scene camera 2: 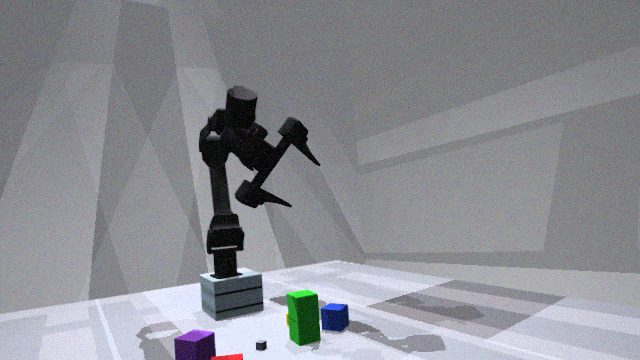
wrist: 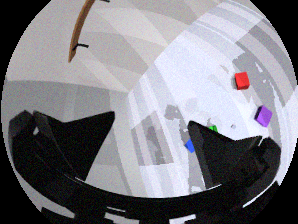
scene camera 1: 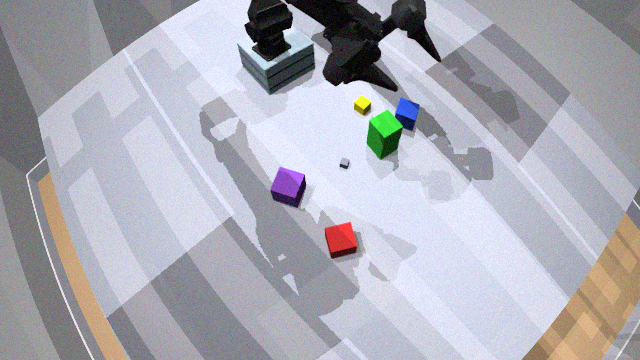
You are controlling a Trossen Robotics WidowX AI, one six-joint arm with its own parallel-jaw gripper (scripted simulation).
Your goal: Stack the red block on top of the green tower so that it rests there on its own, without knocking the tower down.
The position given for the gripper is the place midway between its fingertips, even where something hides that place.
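Observation:
Gripper [scene camera 1: 418,75] [scene camera 2: 305,185] [wrist: 152,119] open, holding nothing. A red block [scene camera 1: 340,238] is visible. A blue block [scene camera 2: 335,317] is visible too.

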